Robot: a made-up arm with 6 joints.
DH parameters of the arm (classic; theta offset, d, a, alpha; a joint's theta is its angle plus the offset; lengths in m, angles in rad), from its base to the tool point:
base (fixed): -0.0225 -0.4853 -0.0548 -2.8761
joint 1: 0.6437 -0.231 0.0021 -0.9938
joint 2: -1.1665 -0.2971 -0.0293 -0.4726
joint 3: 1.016 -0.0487 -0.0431 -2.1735
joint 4: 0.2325 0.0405 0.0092 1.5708
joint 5: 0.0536 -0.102 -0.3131 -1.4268
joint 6: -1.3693 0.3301 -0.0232 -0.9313
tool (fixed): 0.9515 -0.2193 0 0
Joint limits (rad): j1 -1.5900..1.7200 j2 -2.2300..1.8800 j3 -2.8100..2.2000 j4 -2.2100..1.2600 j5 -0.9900..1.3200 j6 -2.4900..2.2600
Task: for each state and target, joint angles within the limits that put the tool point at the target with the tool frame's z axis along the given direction. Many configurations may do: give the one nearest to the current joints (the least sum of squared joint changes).
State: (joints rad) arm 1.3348 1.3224 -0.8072 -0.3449 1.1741 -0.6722
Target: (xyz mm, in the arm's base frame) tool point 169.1 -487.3 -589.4 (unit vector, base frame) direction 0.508 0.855 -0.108
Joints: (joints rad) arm 1.4983 1.7923 -0.1288 -0.4285 0.9842 -1.3856
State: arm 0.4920 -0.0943 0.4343 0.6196 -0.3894 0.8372
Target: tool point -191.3 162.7 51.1 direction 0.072 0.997 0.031
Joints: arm 0.4874 0.3190 0.8049 0.9156 -0.0926 1.3758
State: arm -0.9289 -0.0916 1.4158 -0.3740 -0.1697 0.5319
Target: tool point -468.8 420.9 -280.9 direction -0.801 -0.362 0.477
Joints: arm -1.1029 0.2424 2.0689 -0.7434 -0.5838 1.1119
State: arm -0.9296 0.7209 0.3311 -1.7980 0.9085 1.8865
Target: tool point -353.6 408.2 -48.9 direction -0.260 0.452 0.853
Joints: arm -1.2349 0.8130 0.6434 -1.8948 0.5478 1.9252
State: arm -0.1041 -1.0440 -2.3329 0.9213 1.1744 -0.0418
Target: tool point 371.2 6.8 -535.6 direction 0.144 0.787 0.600
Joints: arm 0.4100 -1.2748 -2.1013 1.2360 0.3823 -0.5022
